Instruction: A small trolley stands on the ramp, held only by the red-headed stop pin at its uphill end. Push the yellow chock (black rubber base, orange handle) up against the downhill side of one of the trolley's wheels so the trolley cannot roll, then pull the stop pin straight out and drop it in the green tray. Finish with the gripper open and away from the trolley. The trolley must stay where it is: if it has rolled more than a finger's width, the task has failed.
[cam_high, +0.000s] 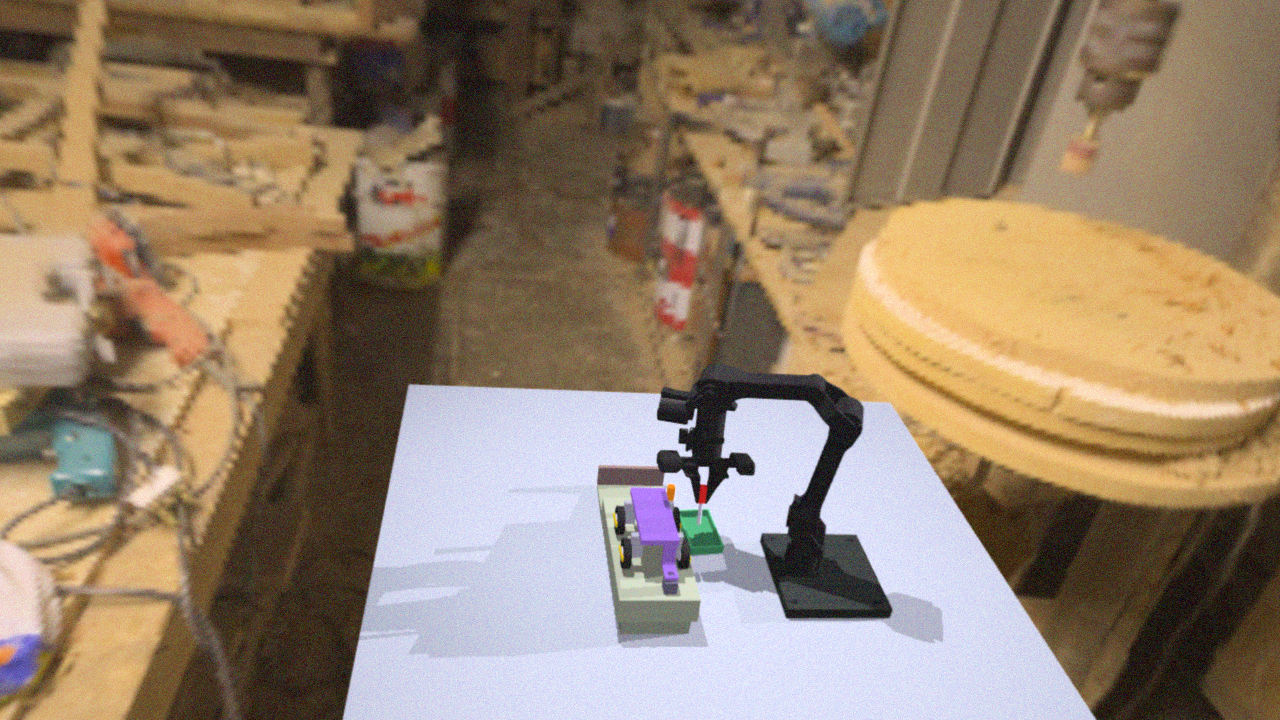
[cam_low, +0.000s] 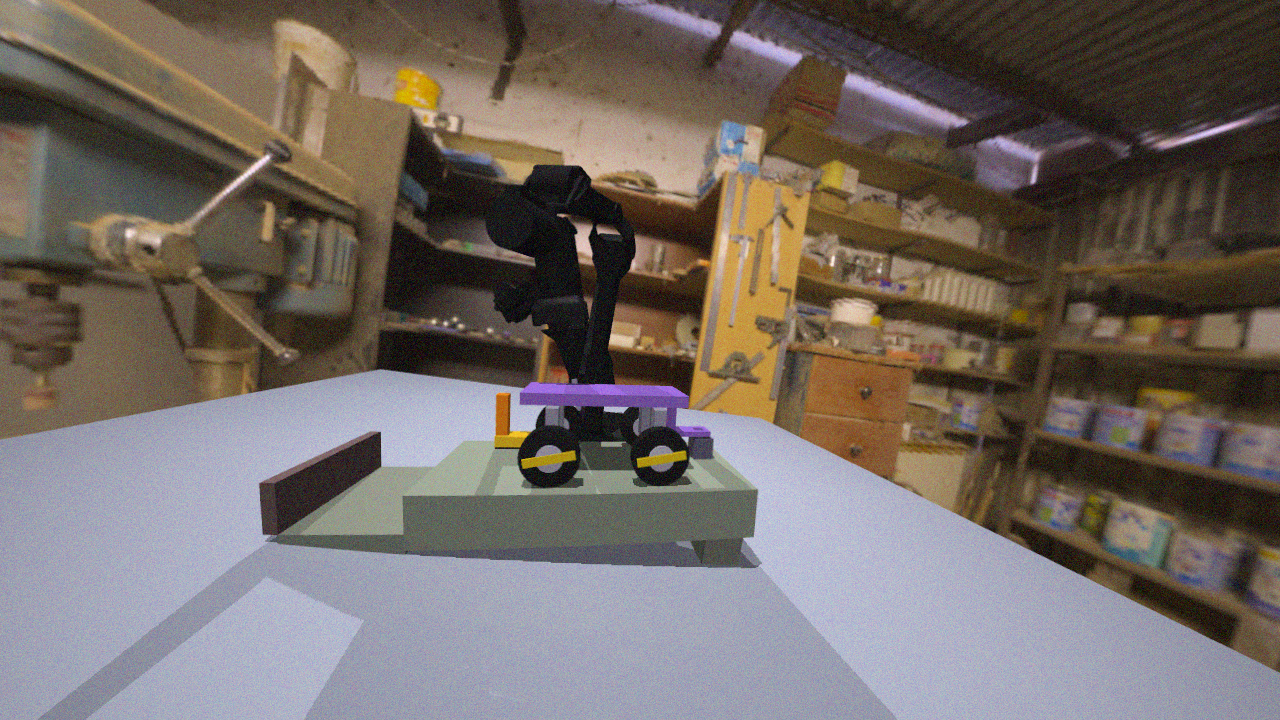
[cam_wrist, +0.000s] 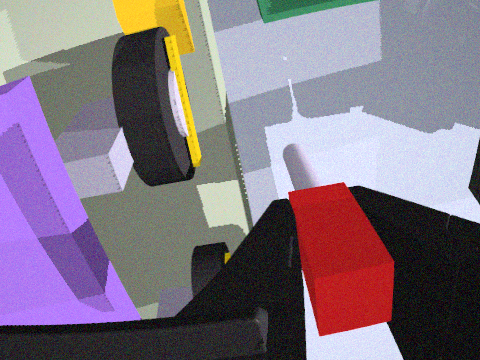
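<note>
The green tray lies 16 cm below my gripper tip, 7 cm to the right of it and 3 cm behind it. From my gripper tip the other things lie so: yellow chock 7 cm below, 5 cm to the right, 5 cm ahead; purple trolley 10 cm ahead, 5 cm to the left, 4 cm below; red-headed stop pin right at my gripper tip.
</note>
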